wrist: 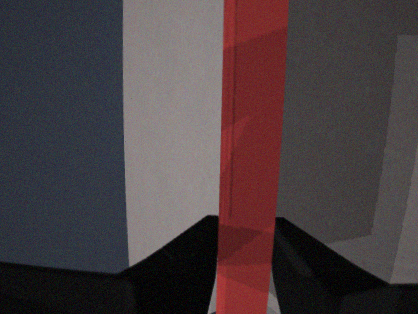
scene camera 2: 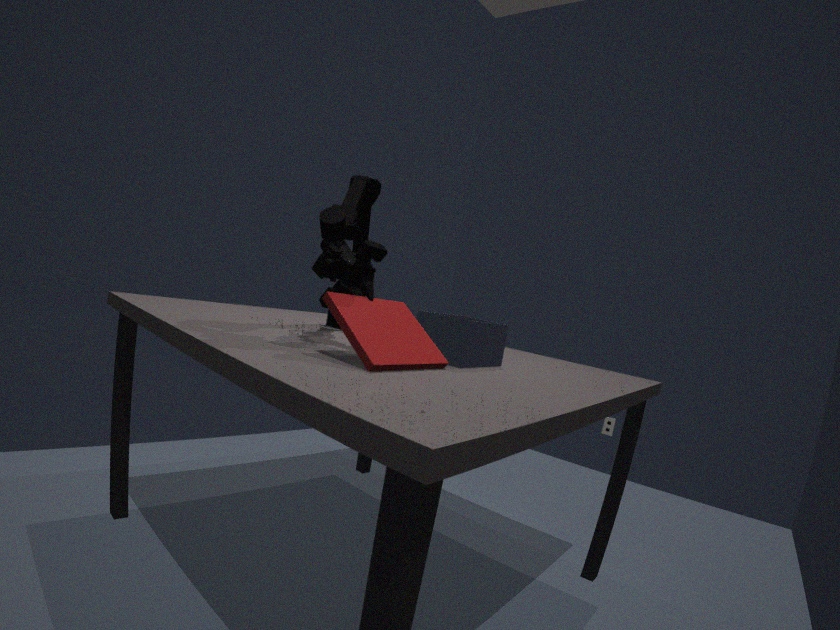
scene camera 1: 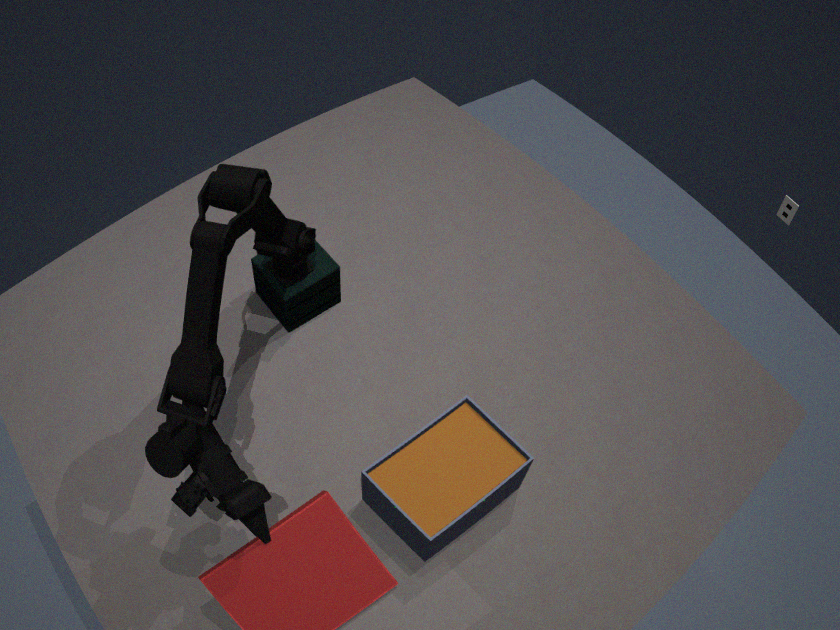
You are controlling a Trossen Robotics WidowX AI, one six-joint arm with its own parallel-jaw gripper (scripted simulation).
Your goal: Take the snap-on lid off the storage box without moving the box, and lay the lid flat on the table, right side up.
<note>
The pictures show: the gripper, a red lid and a storage box.
The gripper is seen too in the wrist view and in scene camera 2.
</note>
